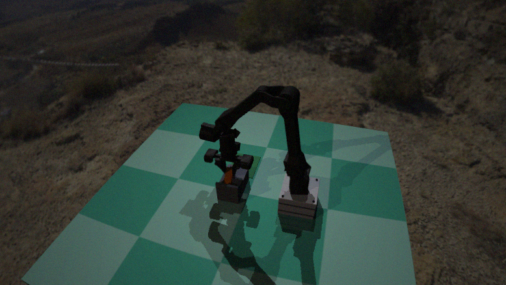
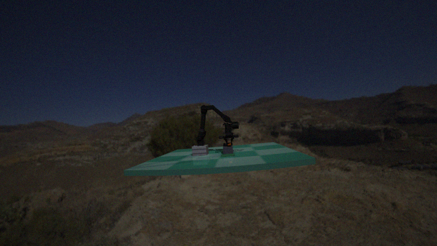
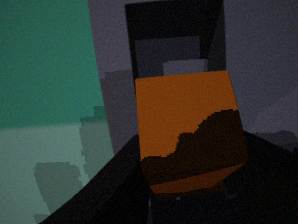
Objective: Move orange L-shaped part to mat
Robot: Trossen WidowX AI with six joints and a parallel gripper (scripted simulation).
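My gripper tip is 40 mm past the green mat, 140 mm to the left of it and 80 mm above it. The rest, counted from my gripper tip: orange L-shaped part (10 mm behind, 40 mm to the left, 30 mm below).
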